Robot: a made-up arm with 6 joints.
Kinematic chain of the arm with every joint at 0, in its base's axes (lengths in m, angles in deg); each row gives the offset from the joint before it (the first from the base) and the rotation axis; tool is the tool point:
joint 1: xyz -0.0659 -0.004 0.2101 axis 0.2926 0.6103 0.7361
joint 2: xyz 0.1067 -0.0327 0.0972 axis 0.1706 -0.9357 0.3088
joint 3: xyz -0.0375 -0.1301 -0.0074 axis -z
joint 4: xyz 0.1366 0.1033 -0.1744 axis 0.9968 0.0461 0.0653
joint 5: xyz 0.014 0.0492 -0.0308 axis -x
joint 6: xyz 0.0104 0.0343 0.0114 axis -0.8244 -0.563 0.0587
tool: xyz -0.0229 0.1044 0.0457
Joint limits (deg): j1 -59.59..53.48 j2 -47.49..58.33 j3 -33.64..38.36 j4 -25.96..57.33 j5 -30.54..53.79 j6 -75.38..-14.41
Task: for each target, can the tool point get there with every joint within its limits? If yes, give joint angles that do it. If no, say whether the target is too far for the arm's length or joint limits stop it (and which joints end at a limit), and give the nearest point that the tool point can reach.
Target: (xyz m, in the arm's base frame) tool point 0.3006 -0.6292 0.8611
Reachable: no: too far | nearest point 0.1729 -0.2588 0.5559 | short by 0.497 m
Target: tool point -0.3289 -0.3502 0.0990
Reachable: no: joint limits stop it (at a limit: joint 1, joint 2, joint 3, joint 4, joint 5, joint 6) | nearest point -0.2121 -0.2814 0.2500 | short by 0.203 m
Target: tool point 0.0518 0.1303 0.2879
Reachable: yes | joints -0.33 49.57 -26.32 32.08 27.09 -52.58
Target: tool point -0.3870 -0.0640 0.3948
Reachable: no: joint limits stop it (at a limit: joint 1, joint 2, joint 3, joint 5, joint 6) | nearest point -0.2797 0.0389 0.2321 | short by 0.220 m
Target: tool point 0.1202 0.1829 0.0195
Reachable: yes | joints 20.88 0.36 4.85 -17.12 40.32 -35.63
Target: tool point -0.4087 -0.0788 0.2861
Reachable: no: joint limits stop it (at a limit: joint 1, joint 2, joint 3, joint 5, joint 6) | nearest point -0.2958 0.0022 0.1917 | short by 0.168 m
